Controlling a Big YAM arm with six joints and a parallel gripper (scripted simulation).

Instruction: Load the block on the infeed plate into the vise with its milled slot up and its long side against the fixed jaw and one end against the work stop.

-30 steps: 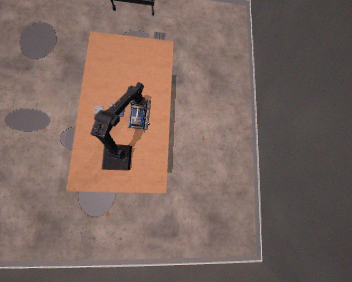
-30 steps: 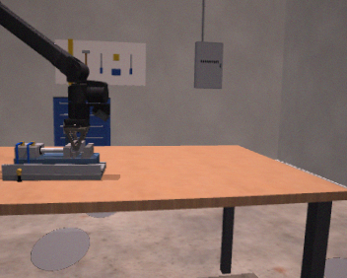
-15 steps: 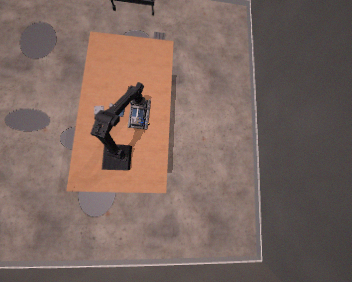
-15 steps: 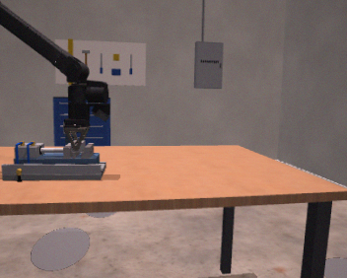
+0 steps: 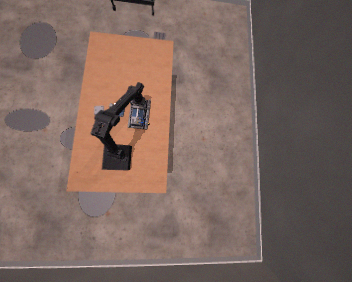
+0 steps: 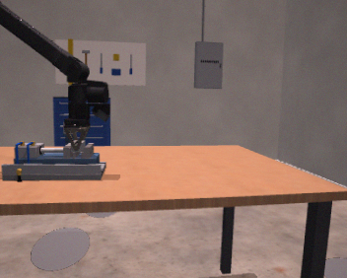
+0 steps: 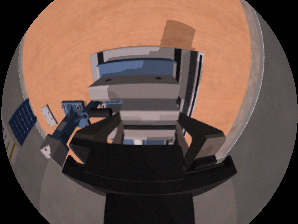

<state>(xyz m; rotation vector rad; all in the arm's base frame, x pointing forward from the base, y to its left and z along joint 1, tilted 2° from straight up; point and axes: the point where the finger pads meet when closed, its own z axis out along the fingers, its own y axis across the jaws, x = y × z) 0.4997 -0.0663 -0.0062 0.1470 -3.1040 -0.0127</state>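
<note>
My hand is 1 cm below the grey part. From my hand the other things lie so: vise 7 cm behind, 6 cm below, 1 cm to the left.
</note>
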